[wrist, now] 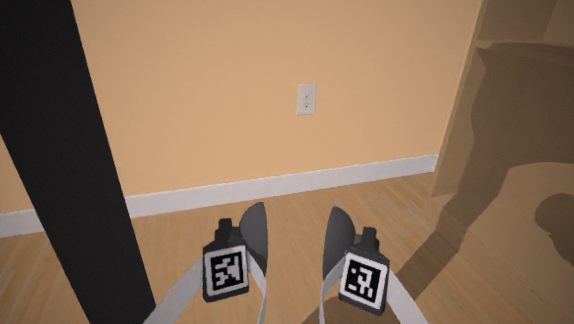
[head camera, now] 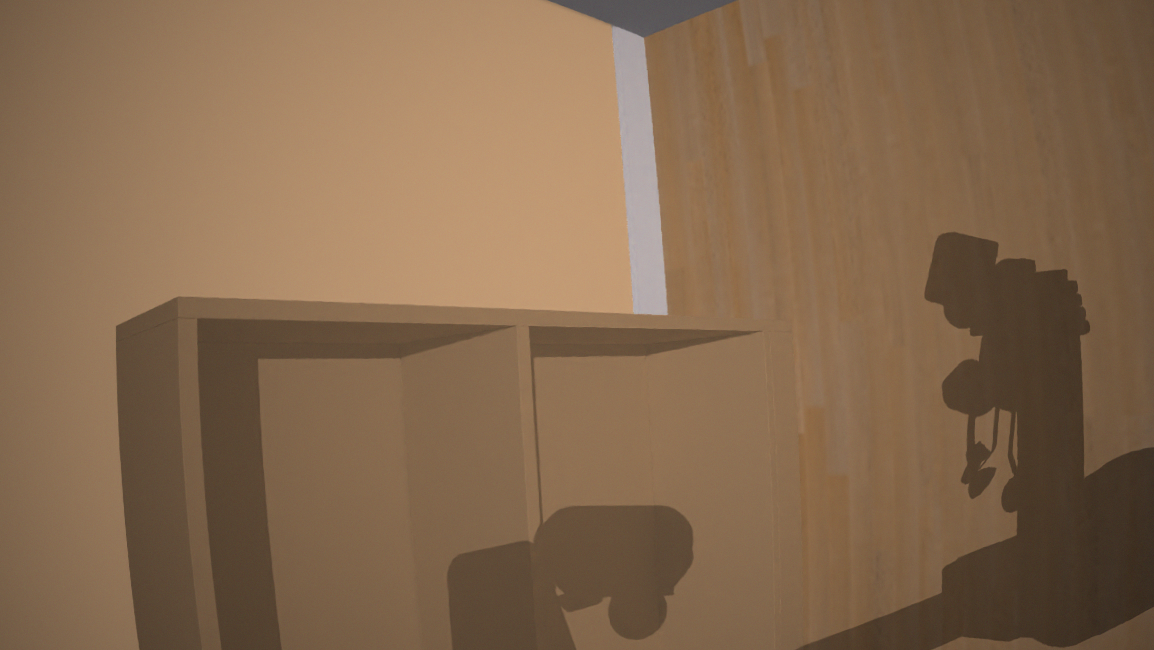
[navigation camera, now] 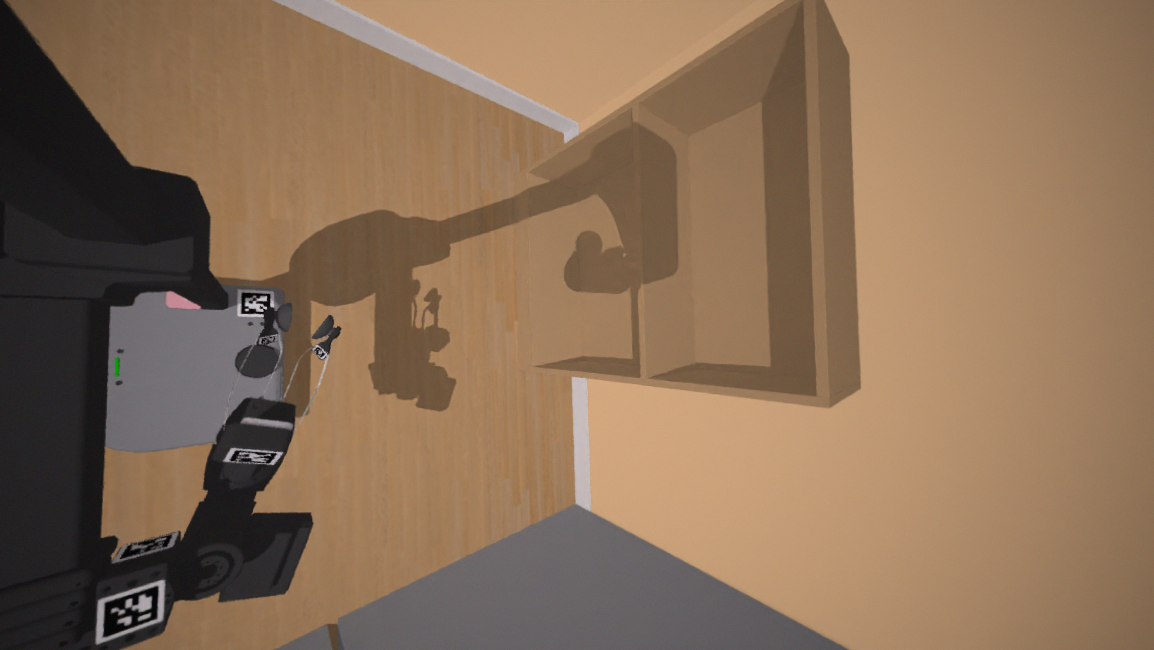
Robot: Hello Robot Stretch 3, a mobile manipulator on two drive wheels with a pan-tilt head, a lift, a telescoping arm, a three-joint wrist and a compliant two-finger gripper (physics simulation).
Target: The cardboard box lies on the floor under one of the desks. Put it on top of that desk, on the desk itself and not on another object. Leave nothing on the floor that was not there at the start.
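Seen in the pictures: gripper, fingertip midpoint: (navigation camera: 310, 310); robot's base, origin of the base link: (navigation camera: 256, 358).
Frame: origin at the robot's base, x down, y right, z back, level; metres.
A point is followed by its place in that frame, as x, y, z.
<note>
My gripper (navigation camera: 303, 322) {-0.612, -0.091, -0.058} (wrist: 296, 228) {-0.612, -0.091, -0.058} is open, with its two fingertips apart and no object between them. In the navigation camera it hangs beside the front of my grey base (navigation camera: 161, 395) {-0.161, 0.060, 0.135}. In the wrist view it points toward a bare wall and the wooden floor. The cardboard box does not show in these views. No desk can be made out either.
An open brown shelf unit (head camera: 347, 311) {-0.874, 0.077, -0.793} (navigation camera: 839, 201) {-1.060, -0.332, -0.917} (wrist: 452, 150) stands against the wall. A large grey surface (navigation camera: 565, 581) {-0.349, 0.735, -0.745} is at the lower edge of the navigation view. A wall outlet (wrist: 306, 99) is above the white baseboard (wrist: 280, 186). My black mast (wrist: 75, 150) is at left.
</note>
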